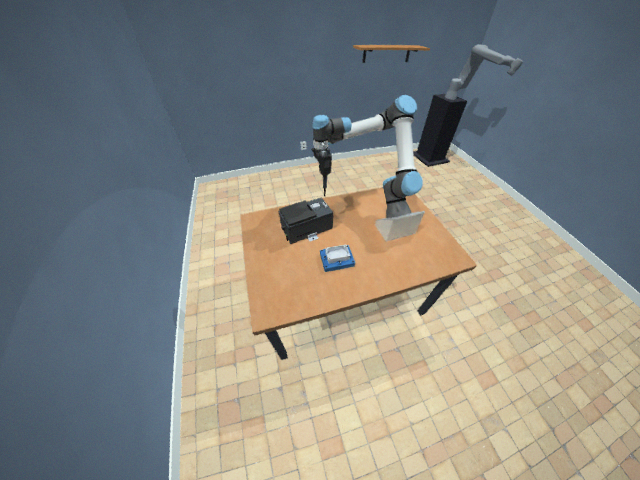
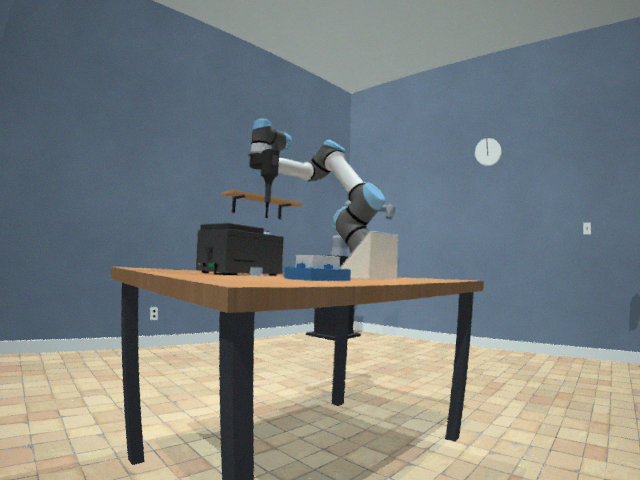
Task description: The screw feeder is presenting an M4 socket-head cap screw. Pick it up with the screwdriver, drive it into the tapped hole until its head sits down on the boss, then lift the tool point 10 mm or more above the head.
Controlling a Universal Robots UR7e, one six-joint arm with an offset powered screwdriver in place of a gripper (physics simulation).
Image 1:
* black screw feeder: 324,216
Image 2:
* blue fixture: 309,274
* black screw feeder: 267,254
